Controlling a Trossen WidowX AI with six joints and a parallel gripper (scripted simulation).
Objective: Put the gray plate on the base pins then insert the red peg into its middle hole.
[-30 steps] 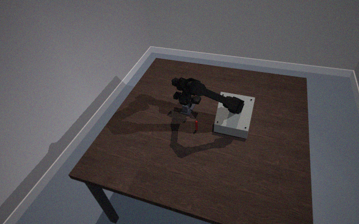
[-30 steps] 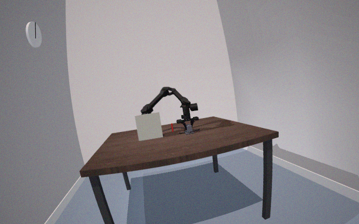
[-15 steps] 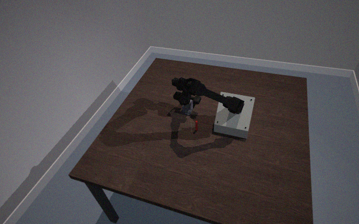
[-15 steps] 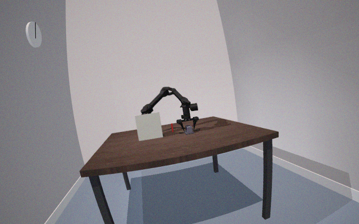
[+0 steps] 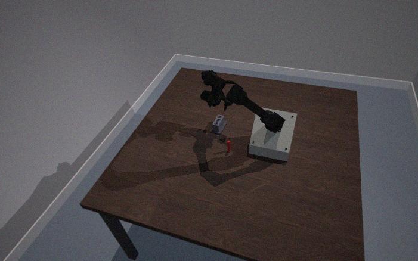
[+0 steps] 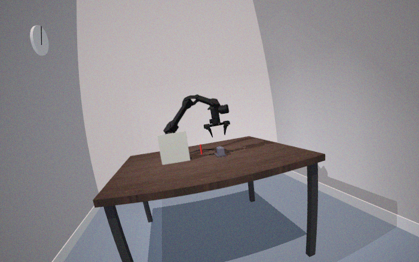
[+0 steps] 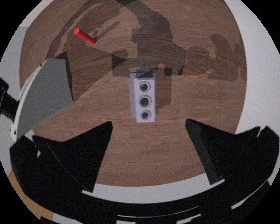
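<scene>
My gripper tip is 160 mm to the right of the red peg, 140 mm past it and 100 mm above it. Also, from my gripper tip: dark base 130 mm below; gray plate 100 mm below.
</scene>
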